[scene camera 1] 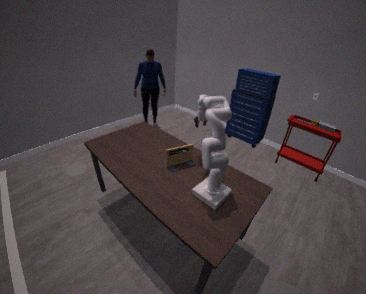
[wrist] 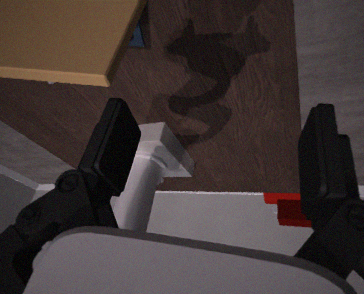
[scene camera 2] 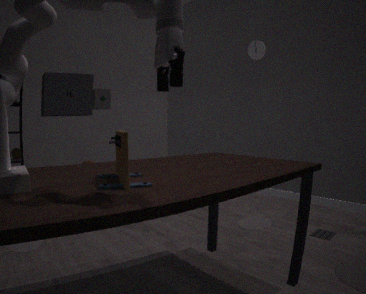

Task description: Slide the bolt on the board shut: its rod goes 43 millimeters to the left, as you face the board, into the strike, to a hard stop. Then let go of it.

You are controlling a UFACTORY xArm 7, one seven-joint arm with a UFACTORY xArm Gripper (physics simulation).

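Note:
The board is an upright tan panel on blue feet. The dark bolt is near its top, on the face towards the robot's base; its rod and strike are too small to make out. In the wrist view the bolt's face is turned away, with a small pale bit at the board's edge. My gripper is open and empty, well above the board and off to its rear side, touching nothing.
The board stands on the brown table. The white robot base is on the same table. Beyond it are a blue tool cabinet, a red cart and a standing person.

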